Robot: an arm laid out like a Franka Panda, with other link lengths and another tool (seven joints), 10 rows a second.
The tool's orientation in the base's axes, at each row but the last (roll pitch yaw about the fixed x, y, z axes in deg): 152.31 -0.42 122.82; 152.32 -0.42 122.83; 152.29 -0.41 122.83; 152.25 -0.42 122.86; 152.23 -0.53 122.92; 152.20 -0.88 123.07; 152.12 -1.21 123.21; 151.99 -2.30 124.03; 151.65 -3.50 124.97
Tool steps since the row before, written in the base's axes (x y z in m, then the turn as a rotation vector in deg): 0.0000 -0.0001 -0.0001 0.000 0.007 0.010; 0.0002 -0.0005 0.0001 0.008 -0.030 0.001; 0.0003 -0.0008 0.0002 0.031 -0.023 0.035; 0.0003 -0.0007 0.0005 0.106 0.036 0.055; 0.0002 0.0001 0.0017 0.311 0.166 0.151; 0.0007 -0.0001 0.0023 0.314 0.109 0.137; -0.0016 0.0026 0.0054 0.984 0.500 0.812; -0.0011 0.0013 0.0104 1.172 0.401 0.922; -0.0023 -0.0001 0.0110 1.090 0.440 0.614
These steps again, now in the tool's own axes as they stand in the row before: -0.0001 -0.0001 0.0001 0.006 0.008 -0.007; -0.0005 0.0000 -0.0001 -0.030 -0.008 -0.006; -0.0008 -0.0001 -0.0003 -0.036 0.028 -0.025; -0.0007 0.0001 -0.0005 -0.027 0.122 0.002; 0.0000 0.0010 -0.0014 -0.028 0.381 0.030; -0.0004 0.0015 -0.0018 -0.078 0.350 0.028; 0.0032 0.0026 -0.0047 -0.103 1.351 -0.207; 0.0021 0.0047 -0.0092 -0.286 1.494 -0.263; 0.0019 0.0035 -0.0105 -0.226 1.307 -0.010
